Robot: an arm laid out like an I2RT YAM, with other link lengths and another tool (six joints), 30 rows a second.
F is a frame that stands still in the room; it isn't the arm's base.
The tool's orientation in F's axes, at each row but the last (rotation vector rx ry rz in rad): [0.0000, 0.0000, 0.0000]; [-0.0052, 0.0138, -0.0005]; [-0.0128, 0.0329, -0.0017]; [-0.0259, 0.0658, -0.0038]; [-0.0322, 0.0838, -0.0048]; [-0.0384, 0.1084, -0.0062]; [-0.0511, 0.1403, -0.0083]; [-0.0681, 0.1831, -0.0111]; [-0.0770, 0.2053, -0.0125]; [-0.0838, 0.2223, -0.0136]
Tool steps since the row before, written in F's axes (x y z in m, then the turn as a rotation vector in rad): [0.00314, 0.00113, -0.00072, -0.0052, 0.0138, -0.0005]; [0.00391, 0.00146, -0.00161, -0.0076, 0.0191, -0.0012]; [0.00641, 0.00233, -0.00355, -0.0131, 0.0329, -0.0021]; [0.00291, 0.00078, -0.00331, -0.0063, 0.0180, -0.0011]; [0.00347, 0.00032, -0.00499, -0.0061, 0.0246, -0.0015]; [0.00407, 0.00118, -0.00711, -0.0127, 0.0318, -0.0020]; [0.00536, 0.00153, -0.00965, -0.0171, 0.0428, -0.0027]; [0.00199, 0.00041, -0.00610, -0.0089, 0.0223, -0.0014]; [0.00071, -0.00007, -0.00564, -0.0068, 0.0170, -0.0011]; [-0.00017, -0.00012, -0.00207, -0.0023, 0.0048, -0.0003]
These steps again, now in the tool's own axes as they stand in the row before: [0.00314, 0.00113, -0.00072, -0.0052, 0.0138, -0.0005]; [0.00393, 0.00147, -0.00155, -0.0076, 0.0191, -0.0012]; [0.00652, 0.00238, -0.00331, -0.0131, 0.0329, -0.0021]; [0.00312, 0.00087, -0.00309, -0.0063, 0.0180, -0.0010]; [0.00387, 0.00049, -0.00467, -0.0061, 0.0246, -0.0012]; [0.00480, 0.00147, -0.00658, -0.0127, 0.0318, -0.0022]; [0.00664, 0.00205, -0.00872, -0.0171, 0.0428, -0.0029]; [0.00306, 0.00084, -0.00559, -0.0089, 0.0223, -0.0015]; [0.00184, 0.00037, -0.00537, -0.0068, 0.0170, -0.0012]; [0.00029, 0.00005, -0.00206, -0.0023, 0.0048, -0.0004]
